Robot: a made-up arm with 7 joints. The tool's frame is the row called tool. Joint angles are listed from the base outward.
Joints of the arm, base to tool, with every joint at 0 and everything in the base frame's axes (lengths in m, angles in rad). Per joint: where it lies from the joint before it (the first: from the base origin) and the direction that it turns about. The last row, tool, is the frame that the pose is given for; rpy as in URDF.
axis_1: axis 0.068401 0.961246 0.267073 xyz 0 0 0
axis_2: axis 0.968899 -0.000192 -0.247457 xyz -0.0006 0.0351 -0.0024
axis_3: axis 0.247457 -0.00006 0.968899 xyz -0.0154 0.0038 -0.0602
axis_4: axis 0.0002 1 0.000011 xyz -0.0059 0 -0.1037
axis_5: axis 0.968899 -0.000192 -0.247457 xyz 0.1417 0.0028 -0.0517
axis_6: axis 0.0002 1 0.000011 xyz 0.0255 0 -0.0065
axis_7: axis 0.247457 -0.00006 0.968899 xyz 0.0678 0 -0.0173
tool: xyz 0 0 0 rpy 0 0.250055 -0.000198
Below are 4 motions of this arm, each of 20 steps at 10 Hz.
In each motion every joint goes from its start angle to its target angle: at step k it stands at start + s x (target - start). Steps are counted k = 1, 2, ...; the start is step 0. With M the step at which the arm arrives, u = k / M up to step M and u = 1 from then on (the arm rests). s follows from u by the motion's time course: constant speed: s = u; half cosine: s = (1 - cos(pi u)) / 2; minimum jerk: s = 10 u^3 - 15 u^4 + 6 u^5.
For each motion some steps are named. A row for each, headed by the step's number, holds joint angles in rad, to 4 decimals.
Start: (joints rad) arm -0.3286 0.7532 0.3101 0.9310 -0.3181 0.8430 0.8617
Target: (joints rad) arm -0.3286 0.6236 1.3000 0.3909 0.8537 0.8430 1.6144
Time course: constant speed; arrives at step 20
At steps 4, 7, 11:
4: -0.3286 0.7273 0.5081 0.8230 -0.0837 0.8430 1.0122
7: -0.3286 0.7078 0.6566 0.7420 0.0920 0.8430 1.1251
11: -0.3286 0.6819 0.8545 0.6339 0.3264 0.8430 1.2757

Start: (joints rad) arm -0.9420 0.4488 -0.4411 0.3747 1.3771 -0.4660 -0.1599
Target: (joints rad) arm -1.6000 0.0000 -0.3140 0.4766 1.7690 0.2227 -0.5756
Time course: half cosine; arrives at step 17
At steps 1, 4, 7, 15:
1: -0.9476 0.4450 -0.4400 0.3756 1.3804 -0.4601 -0.1634
4: -1.0279 0.3902 -0.4245 0.3880 1.4282 -0.3761 -0.2141
7: -1.1810 0.2858 -0.3949 0.4117 1.5194 -0.2159 -0.3109
15: -1.5778 0.0152 -0.3183 0.4732 1.7558 0.1994 -0.5616

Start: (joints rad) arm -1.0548 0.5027 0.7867 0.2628 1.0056 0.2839 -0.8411
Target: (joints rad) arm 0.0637 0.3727 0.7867 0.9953 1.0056 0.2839 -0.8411
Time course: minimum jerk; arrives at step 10
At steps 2, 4, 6, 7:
2: -0.9900 0.4952 0.7867 0.3052 1.0056 0.2839 -0.8411
4: -0.6997 0.4614 0.7867 0.4953 1.0056 0.2839 -0.8411
6: -0.2914 0.4140 0.7867 0.7628 1.0056 0.2839 -0.8411
7: -0.1187 0.3939 0.7867 0.8758 1.0056 0.2839 -0.8411

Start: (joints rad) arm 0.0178 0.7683 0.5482 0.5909 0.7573 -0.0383 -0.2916
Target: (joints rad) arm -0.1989 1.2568 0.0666 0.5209 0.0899 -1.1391 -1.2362
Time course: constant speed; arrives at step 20
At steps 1, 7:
1: 0.0070 0.7927 0.5241 0.5874 0.7239 -0.0933 -0.3388
7: -0.0580 0.9393 0.3796 0.5664 0.5237 -0.4236 -0.6222

